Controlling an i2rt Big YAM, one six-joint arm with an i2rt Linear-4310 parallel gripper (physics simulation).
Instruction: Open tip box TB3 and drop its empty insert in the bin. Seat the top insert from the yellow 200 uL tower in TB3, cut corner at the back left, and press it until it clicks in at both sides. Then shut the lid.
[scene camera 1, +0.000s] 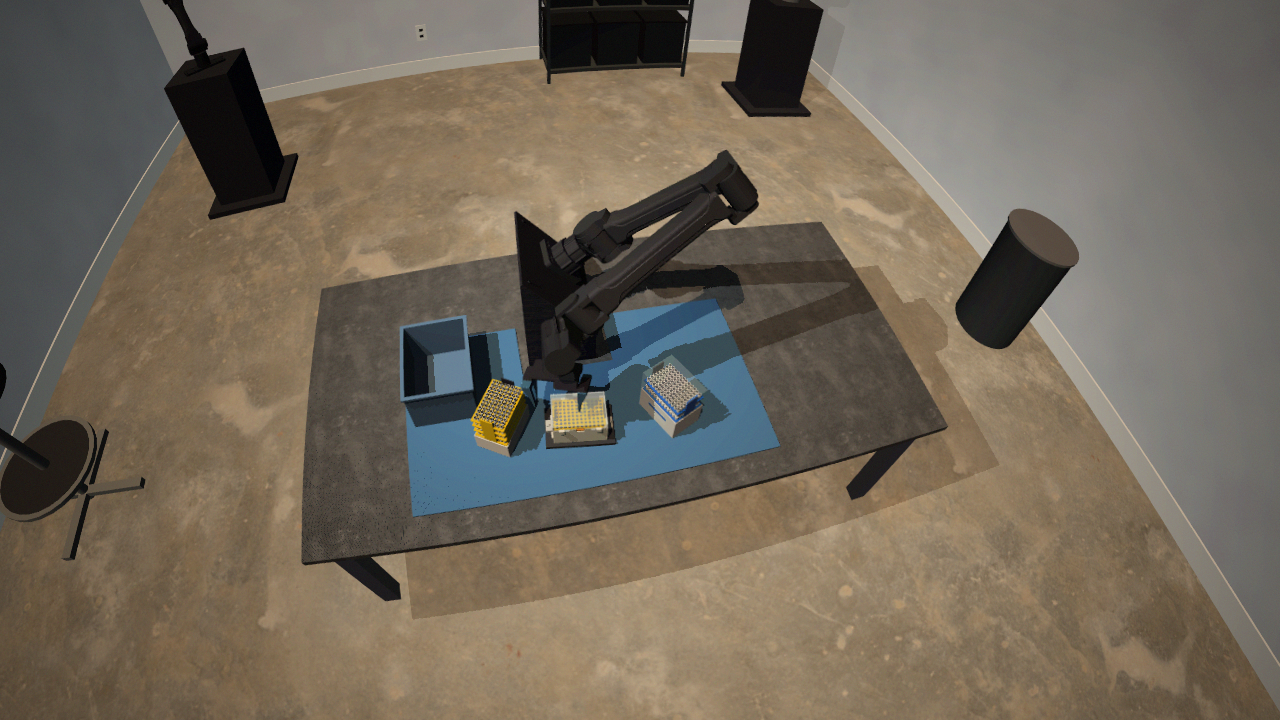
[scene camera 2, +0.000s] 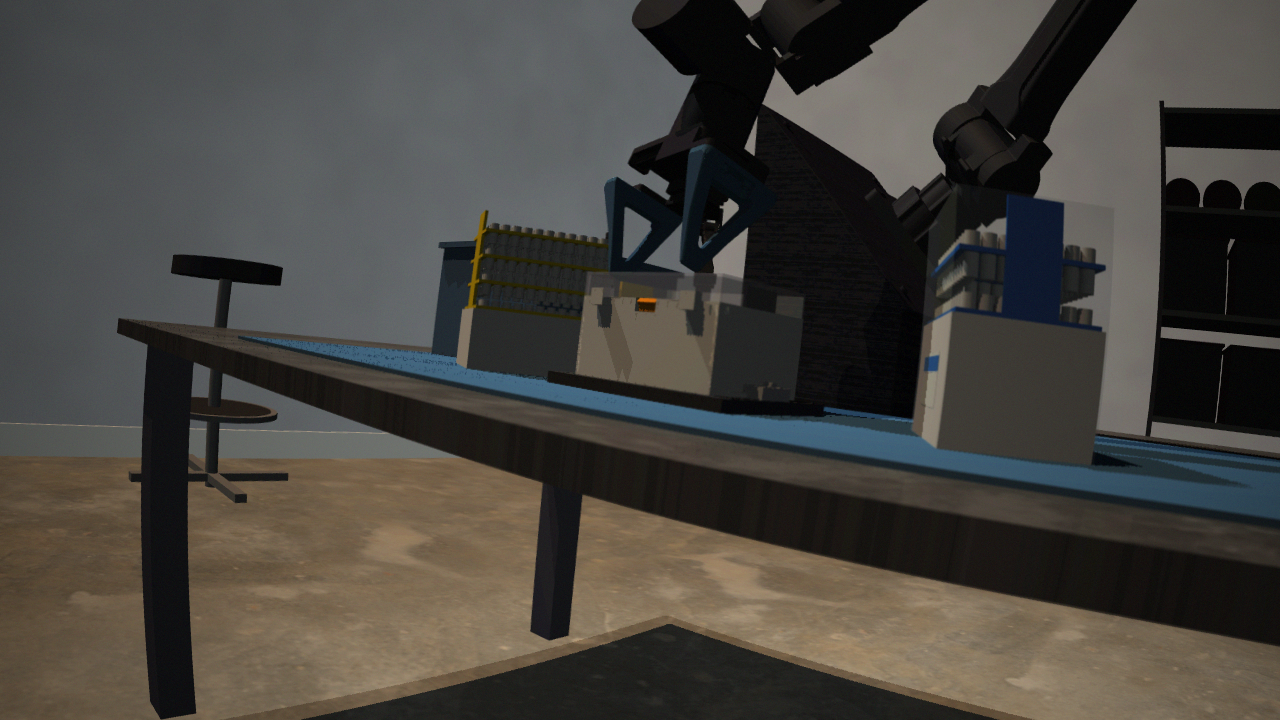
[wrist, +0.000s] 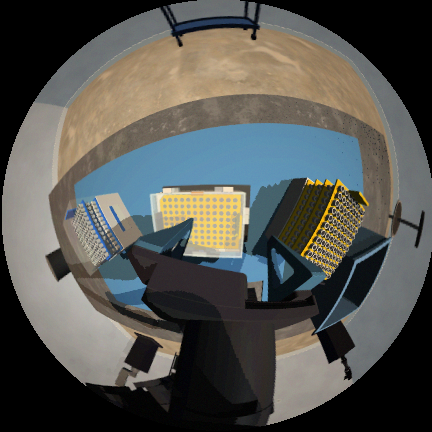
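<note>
Tip box TB3 (scene camera 1: 580, 436) (scene camera 2: 756, 349) stands on a dark base at the middle of the mat. Its clear lid (scene camera 2: 751, 286) looks down over the box. The yellow insert (scene camera 1: 577, 413) (wrist: 215, 220) with rows of empty holes shows through the lid. My gripper (scene camera 2: 656, 266) (wrist: 232, 230) is open and empty, its fingertips close above the lid toward the back of the box. The yellow 200 uL tower (scene camera 1: 498, 411) (scene camera 2: 537, 268) (wrist: 335, 225) holds several stacked tip inserts. The blue-grey bin (scene camera 1: 469, 358) (scene camera 2: 452, 295) stands behind the tower. Whether the lid is fully latched is hard to tell.
A blue-banded tip tower (scene camera 1: 673, 398) (scene camera 2: 1011, 385) (wrist: 95, 232) under a clear cover stands on the other side of TB3. A dark upright panel (scene camera 1: 534, 295) (scene camera 2: 832, 268) rises behind the box. The blue mat (scene camera 1: 501, 488) lies on the dark table (scene camera 1: 358, 483).
</note>
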